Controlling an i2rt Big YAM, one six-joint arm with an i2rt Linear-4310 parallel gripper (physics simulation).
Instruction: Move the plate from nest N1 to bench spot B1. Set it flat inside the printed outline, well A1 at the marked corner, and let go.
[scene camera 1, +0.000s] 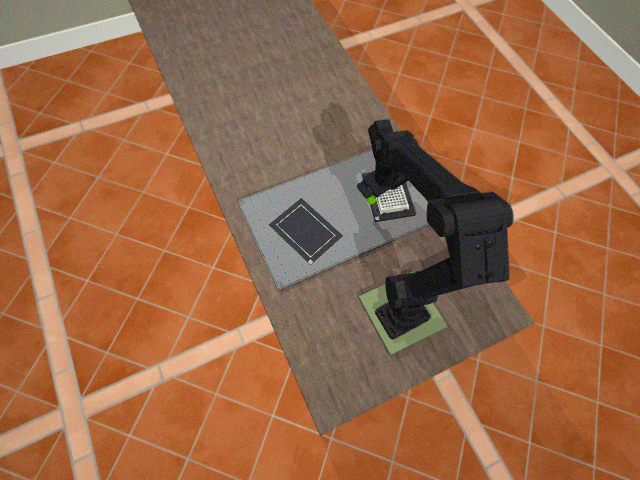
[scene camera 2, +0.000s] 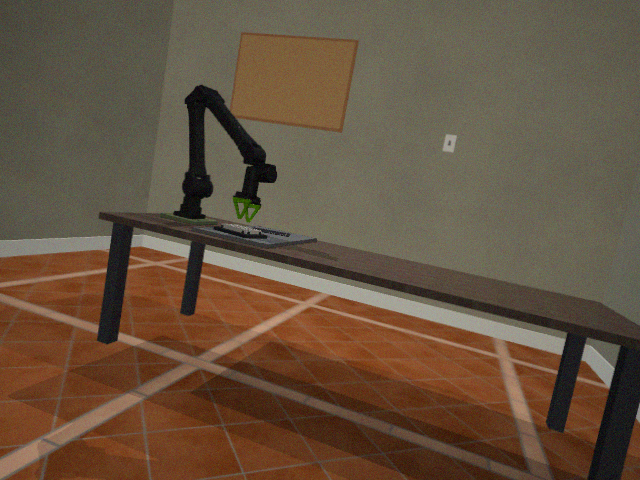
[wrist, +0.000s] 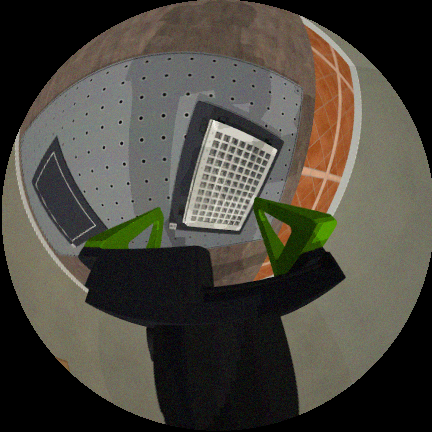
My gripper (scene camera 1: 383, 193) is open, with nothing in its grasp. Also in view: a well plate (wrist: 231, 165). I also see a dark rectangle with printed outline (scene camera 1: 308, 233).
My gripper is seen too in scene camera 2 (scene camera 2: 243, 220) and in the wrist view (wrist: 207, 206). The dark rectangle with printed outline is seen too in the wrist view (wrist: 65, 205).
